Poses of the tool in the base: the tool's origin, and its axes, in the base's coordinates. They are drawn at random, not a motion.
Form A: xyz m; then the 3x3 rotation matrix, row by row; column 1 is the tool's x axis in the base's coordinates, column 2 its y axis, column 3 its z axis. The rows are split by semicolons.
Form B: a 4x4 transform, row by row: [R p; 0 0 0 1], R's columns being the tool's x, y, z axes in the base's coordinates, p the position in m. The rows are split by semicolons. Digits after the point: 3 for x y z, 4 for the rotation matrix.
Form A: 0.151 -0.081 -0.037; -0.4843 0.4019 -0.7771; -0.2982 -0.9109 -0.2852; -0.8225 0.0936 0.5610
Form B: -0.4843 0.4019 -0.7771 0.151; -0.2982 -0.9109 -0.2852 -0.081; -0.8225 0.0936 0.5610 -0.037; 0 0 0 1
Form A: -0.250 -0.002 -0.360; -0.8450 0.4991 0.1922; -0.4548 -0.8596 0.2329; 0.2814 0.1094 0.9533
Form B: -0.8450 0.4991 0.1922 -0.250; -0.4548 -0.8596 0.2329 -0.002; 0.2814 0.1094 0.9533 -0.360; 0 0 0 1
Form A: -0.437 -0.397 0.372; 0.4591 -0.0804 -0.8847; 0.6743 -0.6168 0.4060; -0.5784 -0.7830 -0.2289
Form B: 0.4591 -0.0804 -0.8847 -0.437; 0.6743 -0.6168 0.4060 -0.397; -0.5784 -0.7830 -0.2289 0.372; 0 0 0 1
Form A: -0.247 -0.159 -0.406; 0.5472 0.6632 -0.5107; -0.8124 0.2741 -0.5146; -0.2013 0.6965 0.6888
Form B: 0.5472 0.6632 -0.5107 -0.247; -0.8124 0.2741 -0.5146 -0.159; -0.2013 0.6965 0.6888 -0.406; 0 0 0 1
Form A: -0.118 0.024 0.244; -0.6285 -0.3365 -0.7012; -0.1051 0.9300 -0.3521; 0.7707 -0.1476 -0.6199
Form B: -0.6285 -0.3365 -0.7012 -0.118; -0.1051 0.9300 -0.3521 0.024; 0.7707 -0.1476 -0.6199 0.244; 0 0 0 1
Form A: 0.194 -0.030 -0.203; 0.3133 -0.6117 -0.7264; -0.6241 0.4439 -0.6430; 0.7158 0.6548 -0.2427
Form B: 0.3133 -0.6117 -0.7264 0.194; -0.6241 0.4439 -0.6430 -0.030; 0.7158 0.6548 -0.2427 -0.203; 0 0 0 1
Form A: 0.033 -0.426 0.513; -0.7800 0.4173 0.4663; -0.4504 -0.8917 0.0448; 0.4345 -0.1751 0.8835
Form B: -0.7800 0.4173 0.4663 0.033; -0.4504 -0.8917 0.0448 -0.426; 0.4345 -0.1751 0.8835 0.513; 0 0 0 1
